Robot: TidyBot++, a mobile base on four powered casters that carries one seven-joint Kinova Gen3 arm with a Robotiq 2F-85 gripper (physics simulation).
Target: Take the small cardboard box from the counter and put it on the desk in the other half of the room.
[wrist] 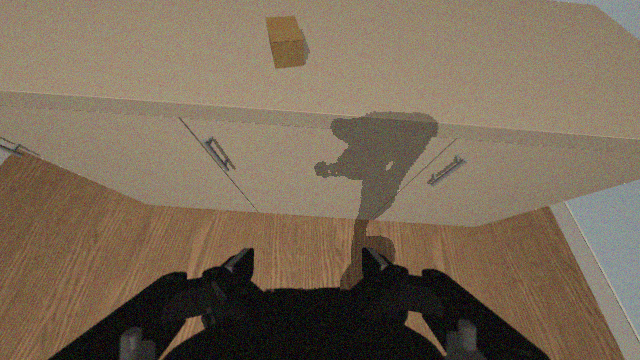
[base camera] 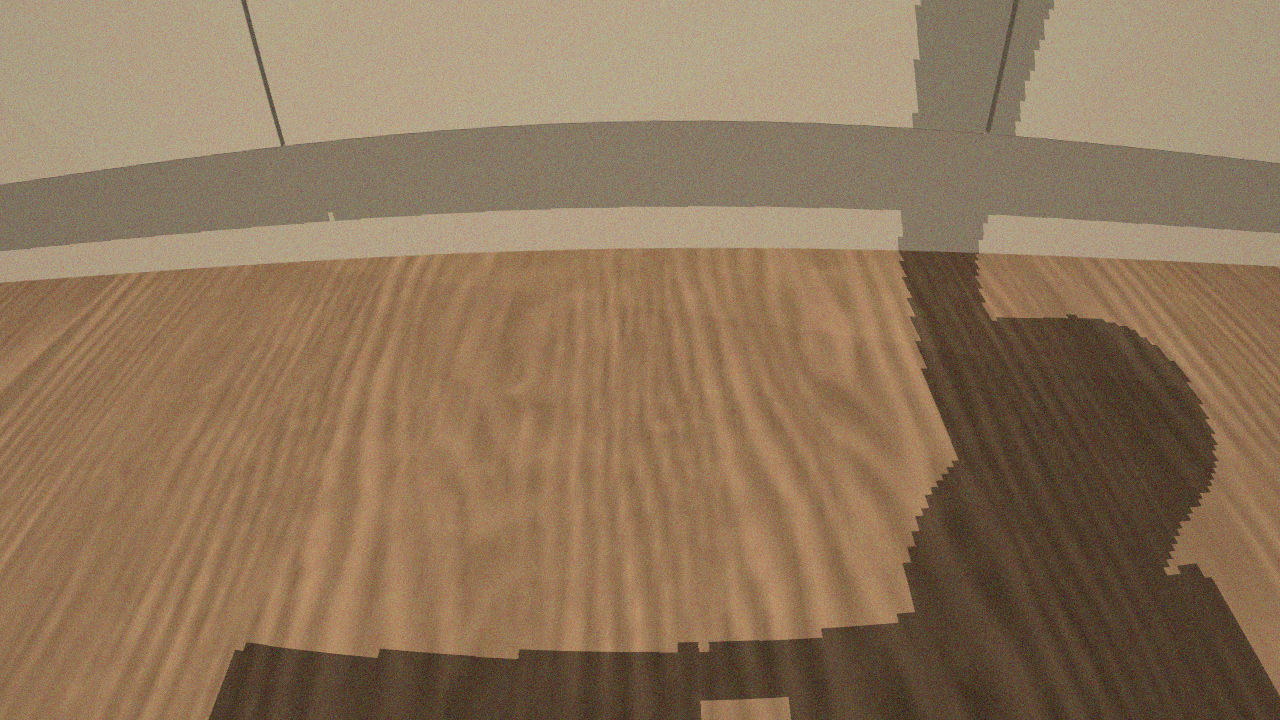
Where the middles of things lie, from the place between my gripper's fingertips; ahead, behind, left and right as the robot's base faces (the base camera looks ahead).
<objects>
Now: the small cardboard box [wrist: 286, 41] 42 cm ahead of my hand, 6 cm to the left of it and 6 cm below it.
</objects>
